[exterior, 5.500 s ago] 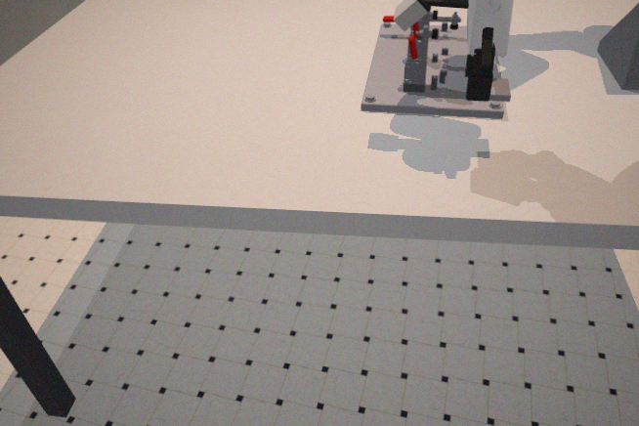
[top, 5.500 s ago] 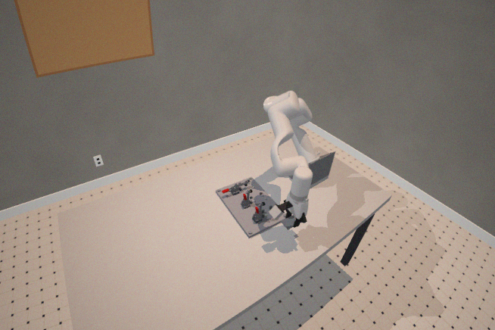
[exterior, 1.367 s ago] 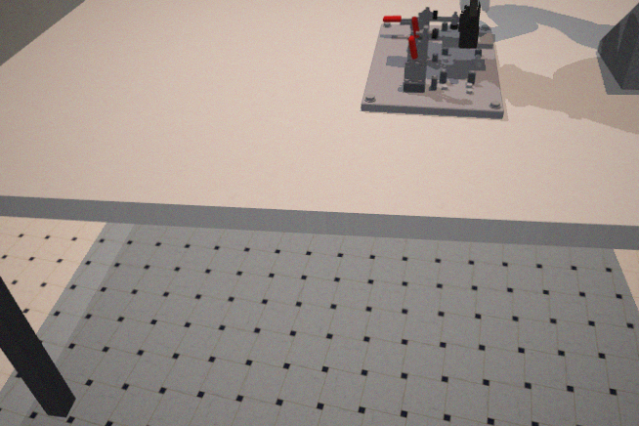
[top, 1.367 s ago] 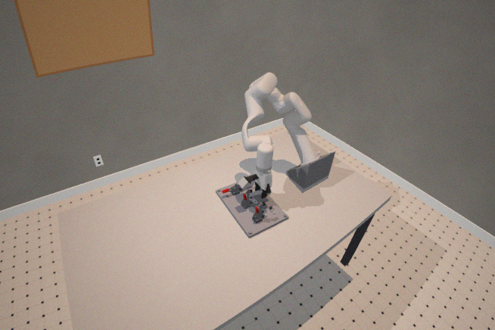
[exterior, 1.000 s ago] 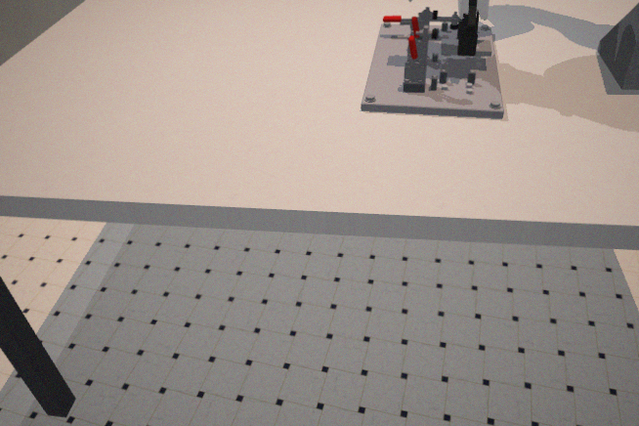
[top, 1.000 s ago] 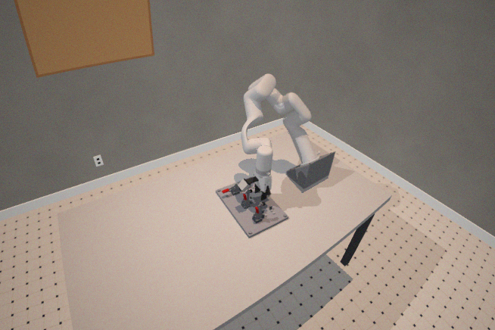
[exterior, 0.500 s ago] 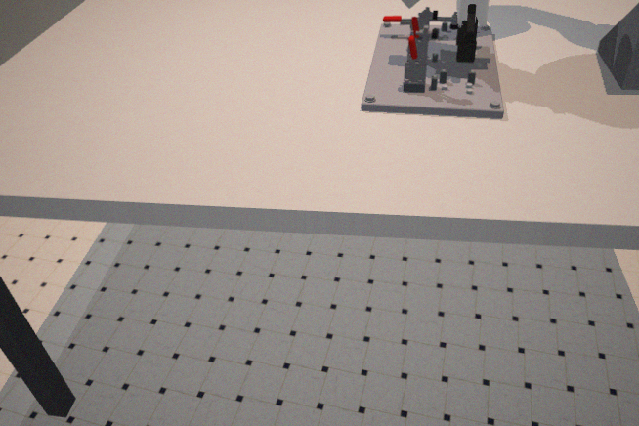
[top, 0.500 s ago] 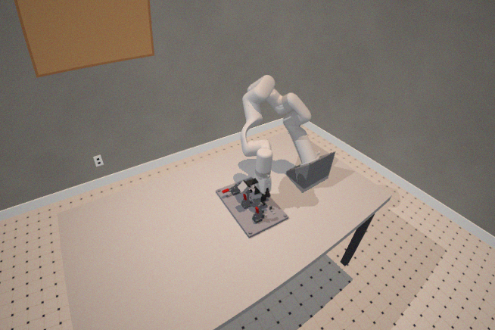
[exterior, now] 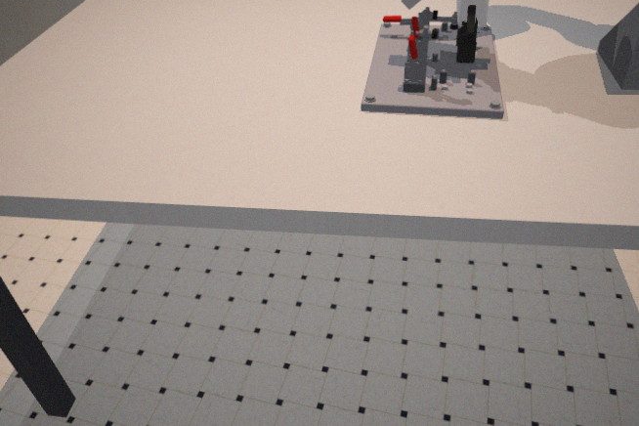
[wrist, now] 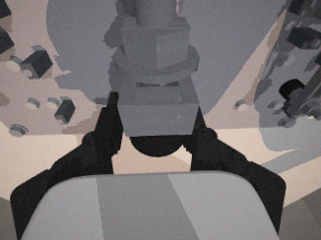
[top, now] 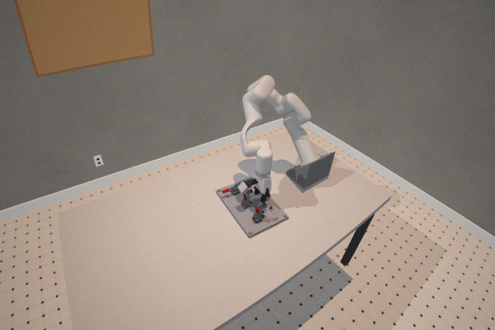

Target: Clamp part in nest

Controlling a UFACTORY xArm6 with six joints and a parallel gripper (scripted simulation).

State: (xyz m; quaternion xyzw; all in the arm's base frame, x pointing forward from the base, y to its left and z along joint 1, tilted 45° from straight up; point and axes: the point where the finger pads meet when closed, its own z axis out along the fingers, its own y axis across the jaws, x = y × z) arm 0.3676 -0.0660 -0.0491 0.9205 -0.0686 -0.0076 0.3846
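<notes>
Now: the flat grey part 20 mm below my hand. From my hand the other things lie so: grey fixture plate: 60 mm ahead, 40 mm below, 10 mm to the right.
</notes>
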